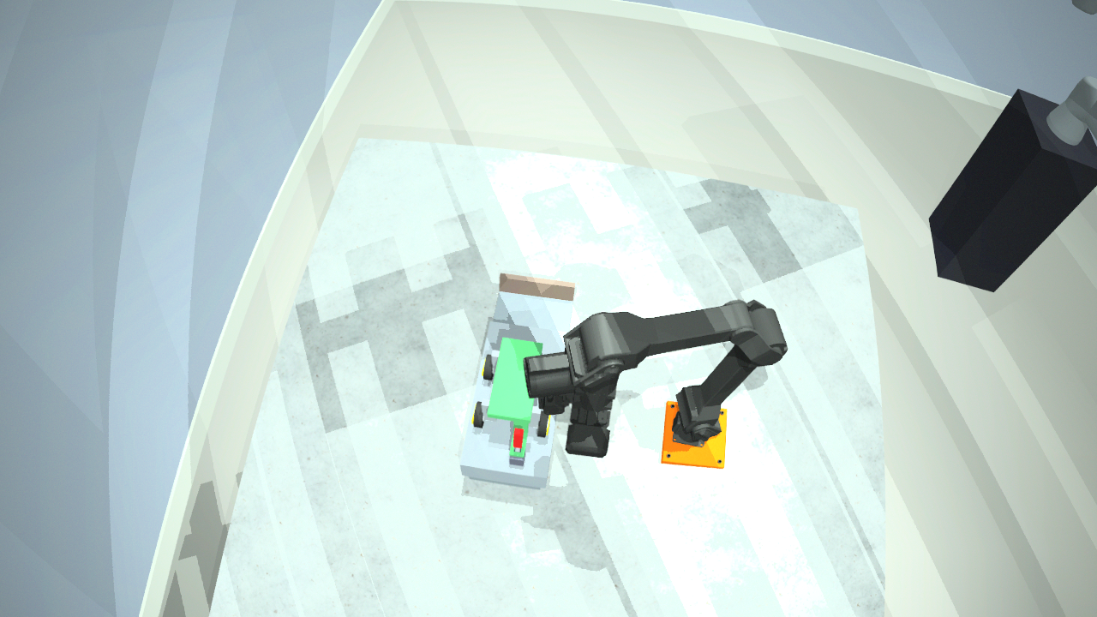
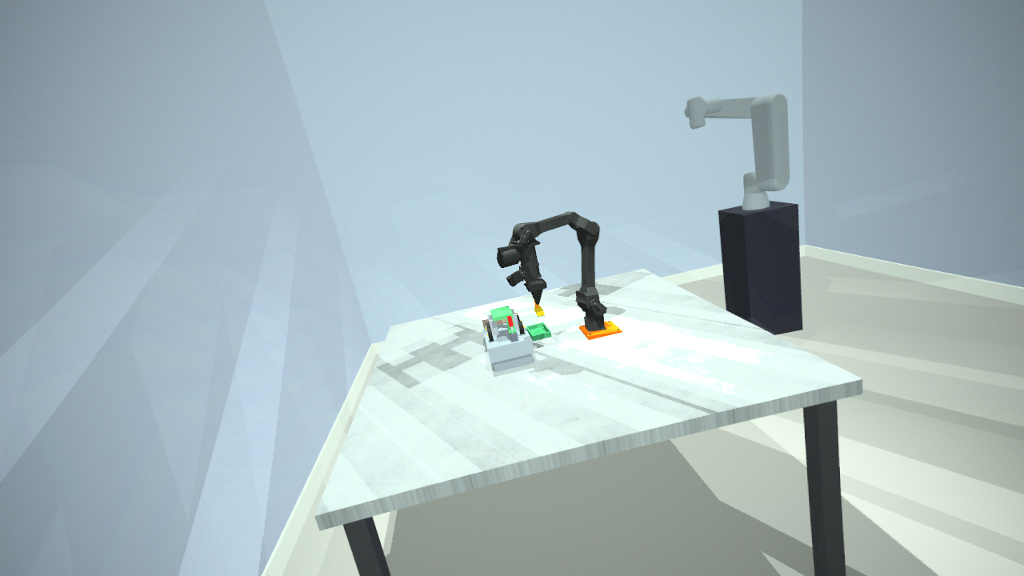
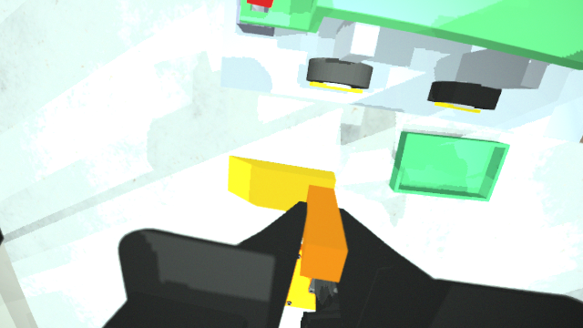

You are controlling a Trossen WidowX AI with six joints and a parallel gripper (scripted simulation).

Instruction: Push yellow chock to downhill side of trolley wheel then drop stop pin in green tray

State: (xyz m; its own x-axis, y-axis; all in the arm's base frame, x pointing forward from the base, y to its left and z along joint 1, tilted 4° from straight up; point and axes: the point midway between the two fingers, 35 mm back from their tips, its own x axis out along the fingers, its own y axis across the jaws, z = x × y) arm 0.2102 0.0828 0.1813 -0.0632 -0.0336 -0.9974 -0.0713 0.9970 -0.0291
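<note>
Right now my gripper tip is 10 cm short of the red-headed stop pin, 6 cm to the right of it and 4 cm above it. From my gripper tip the other things lie so: yellow chock (2 cm to the left, 1 cm below); then green-topped trolley (13 cm ahead, 6 cm below, 4 cm to the right); then grey ramp block (13 cm below, 13 cm ahead, 5 cm to the right).
</note>
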